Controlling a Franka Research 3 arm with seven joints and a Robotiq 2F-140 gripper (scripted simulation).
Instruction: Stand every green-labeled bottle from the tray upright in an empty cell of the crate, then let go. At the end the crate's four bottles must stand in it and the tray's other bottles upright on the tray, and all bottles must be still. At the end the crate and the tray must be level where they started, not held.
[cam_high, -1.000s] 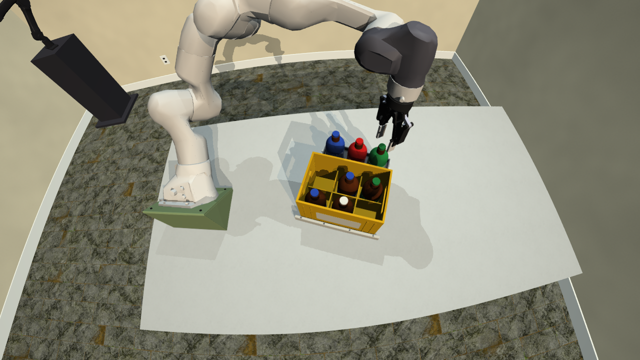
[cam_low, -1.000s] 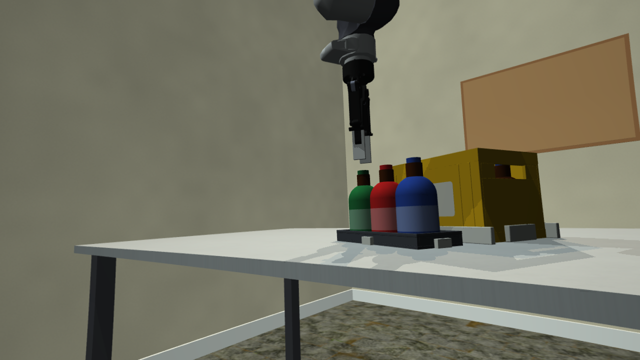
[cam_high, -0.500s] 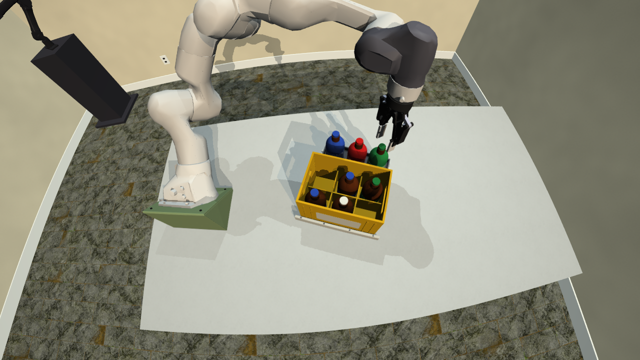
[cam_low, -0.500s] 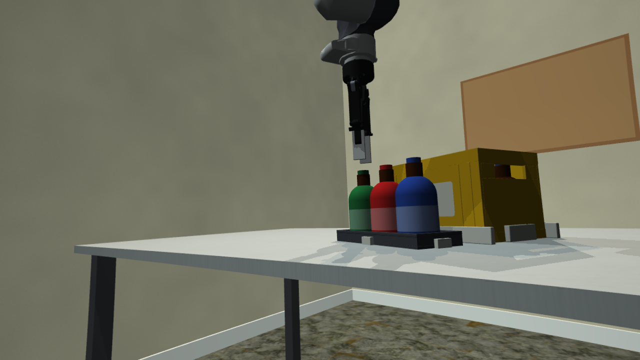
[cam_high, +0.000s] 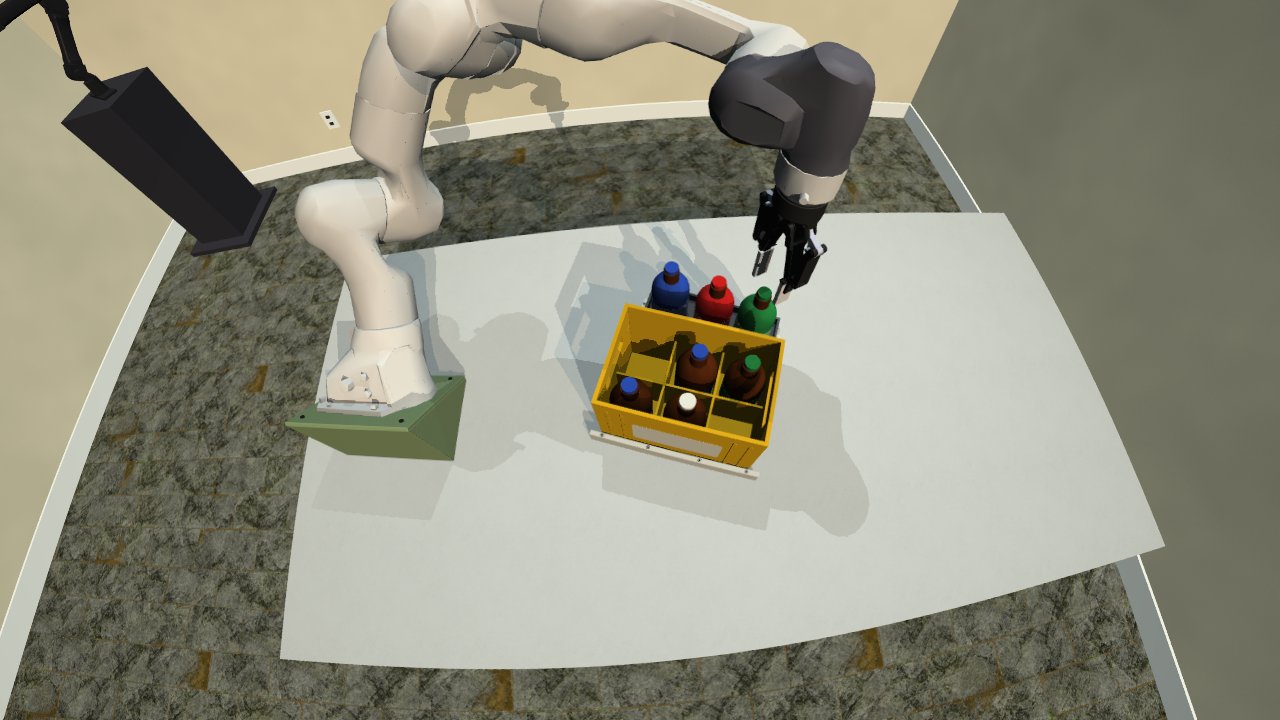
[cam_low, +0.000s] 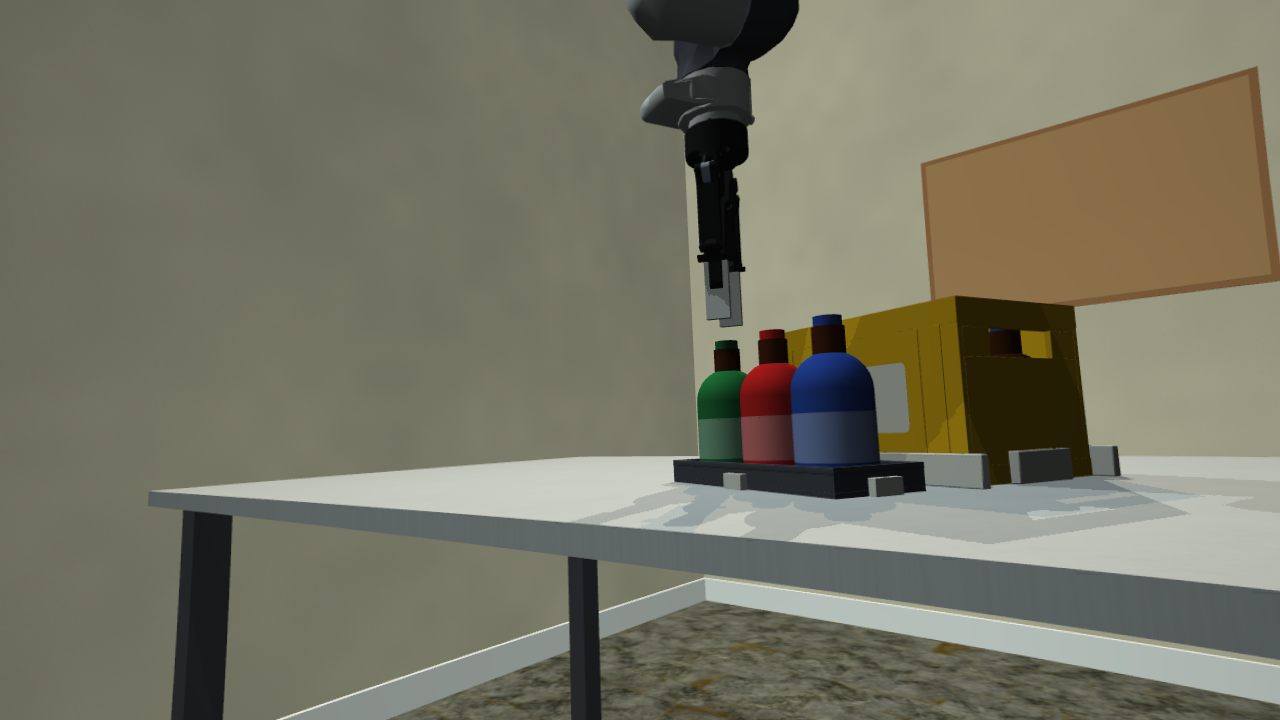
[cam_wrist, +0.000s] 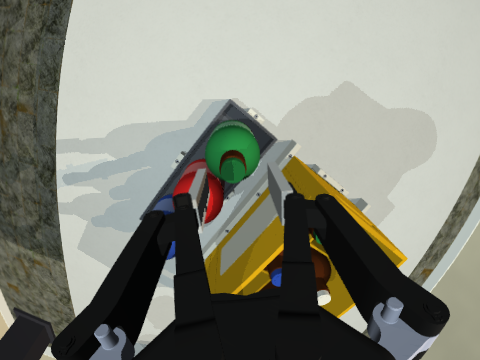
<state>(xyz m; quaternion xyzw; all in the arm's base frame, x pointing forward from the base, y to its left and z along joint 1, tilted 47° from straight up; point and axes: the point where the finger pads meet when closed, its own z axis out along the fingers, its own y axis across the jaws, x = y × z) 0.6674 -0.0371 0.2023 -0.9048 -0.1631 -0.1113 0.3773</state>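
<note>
Right now my hand is 13 cm above the green-labeled bottle. The rest, counted from my hand: blue-labeled bottle 16 cm behind, 13 cm below, 7 cm to the left; then red bottle 13 cm below, 8 cm behind, 3 cm to the left; then dark tray 20 cm below, 8 cm behind, 3 cm to the left.
</note>
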